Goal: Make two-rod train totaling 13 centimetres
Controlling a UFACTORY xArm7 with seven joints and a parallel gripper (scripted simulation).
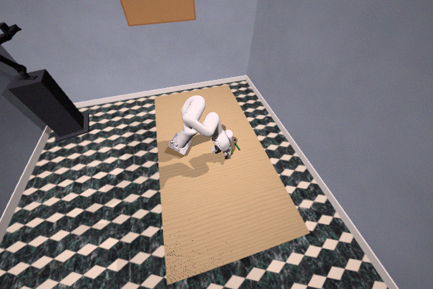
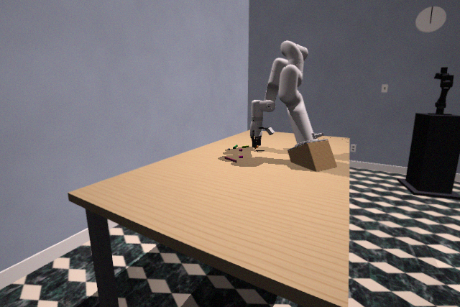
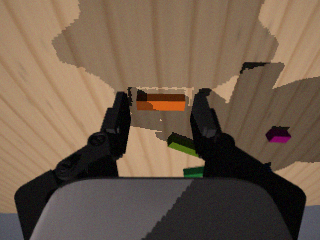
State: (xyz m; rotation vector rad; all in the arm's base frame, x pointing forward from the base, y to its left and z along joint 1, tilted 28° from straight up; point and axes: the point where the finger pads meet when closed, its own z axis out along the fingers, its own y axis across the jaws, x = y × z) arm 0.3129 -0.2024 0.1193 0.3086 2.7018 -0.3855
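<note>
Now: hand 2 cm above the orange rod. Also, from my hand: blue rod (16 cm ahead, 11 cm to the left, 2 cm below); then green rod (14 cm ahead, 4 cm to the left, 2 cm below); then lime rod (7 cm ahead, 1 cm to the left, 2 cm below).
</note>
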